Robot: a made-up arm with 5 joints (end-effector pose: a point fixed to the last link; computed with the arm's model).
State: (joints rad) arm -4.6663 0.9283 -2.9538 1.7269 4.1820
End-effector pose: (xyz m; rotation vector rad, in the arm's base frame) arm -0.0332 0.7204 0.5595 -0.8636 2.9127 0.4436
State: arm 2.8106 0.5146 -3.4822 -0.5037 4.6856
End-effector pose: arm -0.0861 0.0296 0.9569 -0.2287 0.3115 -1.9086
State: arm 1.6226 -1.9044 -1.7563 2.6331 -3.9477
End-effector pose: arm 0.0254 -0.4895 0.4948 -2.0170 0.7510 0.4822
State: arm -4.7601 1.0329 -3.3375 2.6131 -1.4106
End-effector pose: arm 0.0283 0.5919 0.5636 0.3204 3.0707 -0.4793
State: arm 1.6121 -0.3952 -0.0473 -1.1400 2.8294
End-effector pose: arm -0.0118 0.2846 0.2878 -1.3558 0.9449 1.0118
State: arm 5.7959 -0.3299 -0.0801 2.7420 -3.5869
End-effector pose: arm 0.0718 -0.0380 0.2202 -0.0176 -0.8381 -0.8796
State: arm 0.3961 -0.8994 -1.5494 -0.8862 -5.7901
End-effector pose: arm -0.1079 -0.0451 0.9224 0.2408 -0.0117 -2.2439
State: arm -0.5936 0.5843 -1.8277 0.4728 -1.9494
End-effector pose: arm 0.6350 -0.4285 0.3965 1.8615 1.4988 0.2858
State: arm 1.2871 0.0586 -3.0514 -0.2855 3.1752
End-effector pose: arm -0.0106 -0.0362 1.0422 0.0863 -0.1192 1.3185
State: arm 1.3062 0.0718 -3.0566 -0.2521 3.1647
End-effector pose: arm -0.0070 -0.0257 1.0448 0.0615 -0.0823 1.3282
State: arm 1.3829 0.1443 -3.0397 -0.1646 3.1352
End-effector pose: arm 0.0094 0.0495 1.0519 -0.0566 0.0679 1.3757
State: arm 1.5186 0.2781 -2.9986 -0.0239 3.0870
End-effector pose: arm 0.0103 0.1981 1.0423 -0.3077 0.3069 1.4432
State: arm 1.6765 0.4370 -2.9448 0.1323 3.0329
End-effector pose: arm -0.0393 0.3701 0.9921 -0.6594 0.5313 1.4837
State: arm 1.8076 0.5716 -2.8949 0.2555 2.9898
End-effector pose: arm -0.1196 0.4956 0.9173 -0.9922 0.6659 1.4786
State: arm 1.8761 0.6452 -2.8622 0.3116 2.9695
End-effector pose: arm -0.1742 0.5527 0.8638 -1.1784 0.7171 1.4601
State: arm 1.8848 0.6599 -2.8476 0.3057 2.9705
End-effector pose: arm -0.1836 0.5653 0.8506 -1.2043 0.7266 1.4586
